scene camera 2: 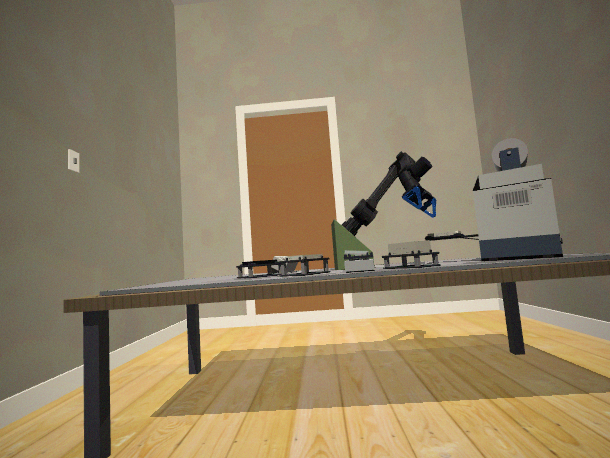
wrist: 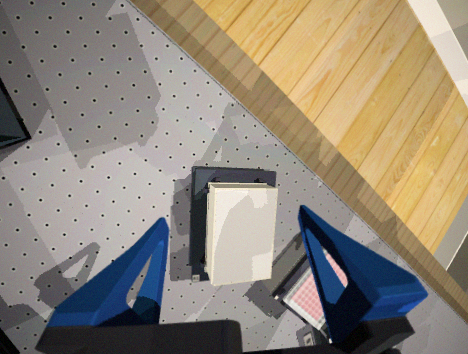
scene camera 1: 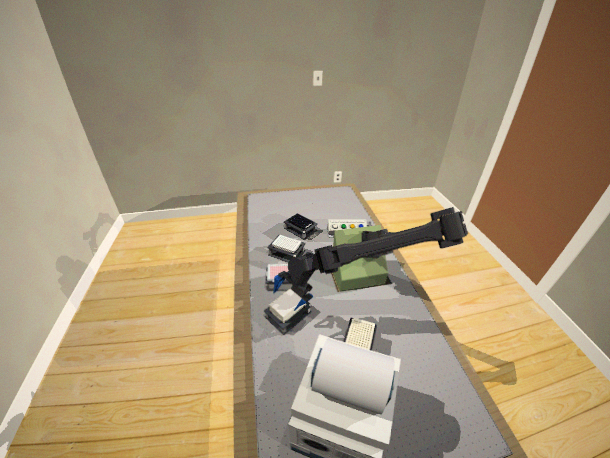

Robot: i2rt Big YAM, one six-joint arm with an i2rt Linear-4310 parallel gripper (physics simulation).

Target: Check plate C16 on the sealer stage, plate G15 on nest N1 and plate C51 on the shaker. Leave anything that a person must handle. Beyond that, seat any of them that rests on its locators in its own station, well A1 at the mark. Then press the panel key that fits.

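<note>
My gripper (scene camera 1: 289, 294) (scene camera 2: 423, 204) (wrist: 232, 217) is open and empty, high above a tall cream plate (scene camera 1: 287, 305) (scene camera 2: 410, 247) (wrist: 242, 235) on a dark station. In the wrist view the plate sits toward the right of the station; whether it is seated is unclear. A pink-welled plate (scene camera 1: 276, 272) (wrist: 314, 295) lies beside it, partly hidden by the gripper. A white plate (scene camera 1: 287, 244) and a black plate (scene camera 1: 300, 222) rest on stations farther back. A beige plate (scene camera 1: 361, 333) lies on the stage before the sealer (scene camera 1: 345, 415) (scene camera 2: 520, 215). No plate labels are readable.
The key panel (scene camera 1: 347, 225) (scene camera 2: 359, 263) has white, green, yellow and blue keys, near the green arm mount (scene camera 1: 361, 279) (scene camera 2: 345, 250). The sealer carries a large white roll (scene camera 1: 355, 375) (scene camera 2: 510, 152). The table edge (wrist: 285, 125) runs beyond the cream plate.
</note>
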